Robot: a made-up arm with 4 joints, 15 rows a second.
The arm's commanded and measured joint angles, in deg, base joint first. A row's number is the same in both.
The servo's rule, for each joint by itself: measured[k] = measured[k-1] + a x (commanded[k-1-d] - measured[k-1]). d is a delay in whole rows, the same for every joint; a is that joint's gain. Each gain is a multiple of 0.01, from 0.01 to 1. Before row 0 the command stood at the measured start. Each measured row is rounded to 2 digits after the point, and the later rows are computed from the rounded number. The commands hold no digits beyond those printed.
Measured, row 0:
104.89, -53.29, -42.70, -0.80
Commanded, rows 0 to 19:
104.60, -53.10, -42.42, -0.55
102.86, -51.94, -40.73, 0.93
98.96, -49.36, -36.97, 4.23
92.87, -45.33, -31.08, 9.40
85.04, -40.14, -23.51, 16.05
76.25, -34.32, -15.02, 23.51
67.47, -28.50, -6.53, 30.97
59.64, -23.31, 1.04, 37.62
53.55, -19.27, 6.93, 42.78
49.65, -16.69, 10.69, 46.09
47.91, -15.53, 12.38, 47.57
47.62, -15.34, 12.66, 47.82
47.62, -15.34, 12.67, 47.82
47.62, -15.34, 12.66, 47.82
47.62, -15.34, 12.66, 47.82
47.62, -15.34, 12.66, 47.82
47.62, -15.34, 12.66, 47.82
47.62, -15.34, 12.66, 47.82
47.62, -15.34, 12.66, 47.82
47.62, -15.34, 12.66, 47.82
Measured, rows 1 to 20:
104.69, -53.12, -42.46, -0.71
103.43, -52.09, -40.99, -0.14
100.35, -49.71, -37.57, 1.39
95.19, -45.90, -32.05, 4.19
88.19, -40.89, -24.79, 8.34
79.95, -35.17, -16.49, 13.65
71.34, -29.37, -8.02, 19.71
63.27, -24.10, -0.32, 25.98
56.56, -19.90, 5.84, 31.86
51.79, -17.11, 9.96, 36.84
49.11, -15.74, 12.02, 40.60
48.08, -15.39, 12.56, 43.13
47.76, -15.35, 12.65, 44.77
47.66, -15.34, 12.66, 45.84
47.63, -15.34, 12.66, 46.53
47.62, -15.34, 12.66, 46.98
47.62, -15.34, 12.66, 47.27
47.62, -15.34, 12.66, 47.46
47.62, -15.34, 12.66, 47.59
47.62, -15.34, 12.66, 47.67
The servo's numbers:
d 0
a 0.69 0.87 0.85 0.35

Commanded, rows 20 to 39:
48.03, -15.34, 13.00, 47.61
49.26, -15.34, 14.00, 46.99
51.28, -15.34, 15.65, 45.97
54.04, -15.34, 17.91, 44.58
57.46, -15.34, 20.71, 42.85
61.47, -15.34, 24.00, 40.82
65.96, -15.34, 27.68, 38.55
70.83, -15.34, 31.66, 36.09
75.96, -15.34, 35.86, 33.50
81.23, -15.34, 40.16, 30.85
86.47, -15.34, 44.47, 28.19
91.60, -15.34, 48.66, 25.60
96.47, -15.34, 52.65, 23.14
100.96, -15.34, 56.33, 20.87
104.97, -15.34, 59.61, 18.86
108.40, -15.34, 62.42, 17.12
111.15, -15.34, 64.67, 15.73
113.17, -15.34, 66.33, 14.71
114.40, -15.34, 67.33, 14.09
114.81, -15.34, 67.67, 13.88
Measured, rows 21 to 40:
47.90, -15.34, 12.95, 47.65
48.84, -15.34, 13.84, 47.42
50.52, -15.34, 15.38, 46.91
52.95, -15.34, 17.53, 46.09
56.06, -15.34, 20.23, 44.96
59.79, -15.34, 23.43, 43.51
64.05, -15.34, 27.04, 41.77
68.73, -15.34, 30.97, 39.78
73.72, -15.34, 35.13, 37.58
78.90, -15.34, 39.41, 35.22
84.12, -15.34, 43.71, 32.76
89.28, -15.34, 47.92, 30.25
94.24, -15.34, 51.94, 27.76
98.88, -15.34, 55.67, 25.35
103.08, -15.34, 59.02, 23.08
106.75, -15.34, 61.91, 20.99
109.79, -15.34, 64.26, 19.15
112.12, -15.34, 66.02, 17.60
113.69, -15.34, 67.13, 16.37
114.46, -15.34, 67.59, 15.50

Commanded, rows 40 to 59:
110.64, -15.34, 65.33, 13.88
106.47, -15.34, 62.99, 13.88
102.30, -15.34, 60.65, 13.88
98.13, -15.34, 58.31, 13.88
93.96, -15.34, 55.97, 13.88
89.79, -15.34, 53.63, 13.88
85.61, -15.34, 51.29, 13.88
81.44, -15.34, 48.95, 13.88
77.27, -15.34, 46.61, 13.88
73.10, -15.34, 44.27, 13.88
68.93, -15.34, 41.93, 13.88
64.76, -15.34, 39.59, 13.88
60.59, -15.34, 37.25, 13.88
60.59, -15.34, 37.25, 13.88
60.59, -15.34, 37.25, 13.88
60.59, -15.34, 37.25, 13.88
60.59, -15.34, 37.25, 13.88
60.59, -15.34, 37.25, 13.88
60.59, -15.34, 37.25, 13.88
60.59, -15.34, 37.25, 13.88
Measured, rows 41 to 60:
111.82, -15.34, 65.67, 14.93
108.13, -15.34, 63.39, 14.56
104.11, -15.34, 61.06, 14.32
99.98, -15.34, 58.72, 14.17
95.83, -15.34, 56.38, 14.07
91.66, -15.34, 54.04, 14.00
87.49, -15.34, 51.70, 13.96
83.32, -15.34, 49.36, 13.93
79.15, -15.34, 47.02, 13.91
74.98, -15.34, 44.68, 13.90
70.81, -15.34, 42.34, 13.89
66.64, -15.34, 40.00, 13.89
62.47, -15.34, 37.66, 13.89
61.17, -15.34, 37.31, 13.89
60.77, -15.34, 37.26, 13.89
60.65, -15.34, 37.25, 13.89
60.61, -15.34, 37.25, 13.89
60.60, -15.34, 37.25, 13.89
60.59, -15.34, 37.25, 13.89
60.59, -15.34, 37.25, 13.89

